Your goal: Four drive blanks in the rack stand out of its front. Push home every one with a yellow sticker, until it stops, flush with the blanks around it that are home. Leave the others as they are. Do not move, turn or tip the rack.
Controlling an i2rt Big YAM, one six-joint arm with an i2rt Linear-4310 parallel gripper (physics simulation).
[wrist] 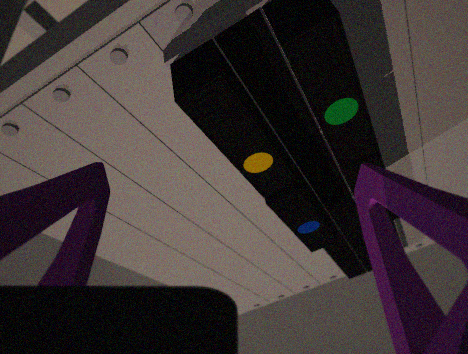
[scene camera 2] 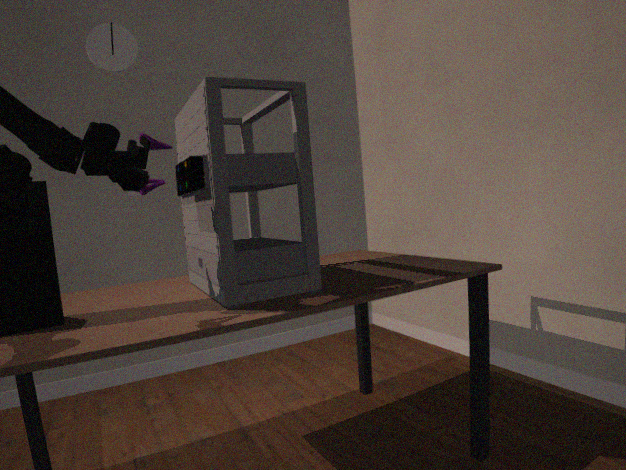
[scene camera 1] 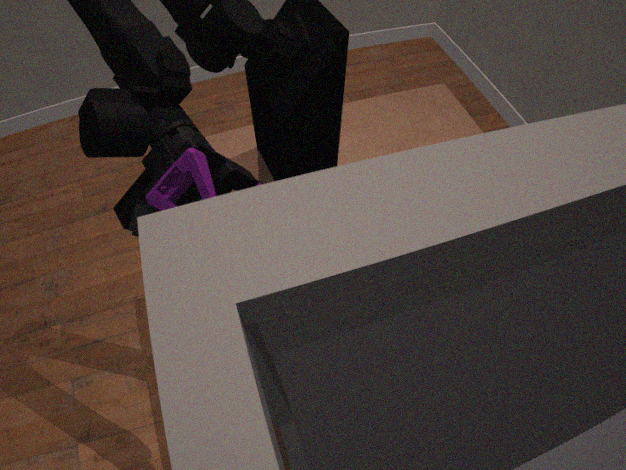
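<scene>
My gripper (scene camera 2: 167, 164) (wrist: 232, 177) is open and empty, its purple fingers wide apart, a little off the rack's front. In scene camera 1, the rack's top partly hides them. The rack (scene camera 1: 202, 252) (scene camera 2: 215, 126) (wrist: 90, 43) stands upright. Black blanks (scene camera 2: 190, 177) stand out of its front around mid-height. In the wrist view, the left black blank (wrist: 215, 100) carries a yellow sticker (wrist: 258, 162); a blue sticker (wrist: 308, 227) lies lower along that side. The middle one (wrist: 315, 165) shows no sticker. The right one (wrist: 350, 150) has a green sticker (wrist: 341, 111). Their exact depths are hard to tell.
Pale blanks (wrist: 150, 175) beside the black ones form a flat front. The rack stands on a wooden table (scene camera 2: 126, 298) with dark legs. The arm's black base column (scene camera 1: 298, 111) (scene camera 2: 25, 252) stands in front of the rack. A clock (scene camera 2: 111, 46) hangs on the wall.
</scene>
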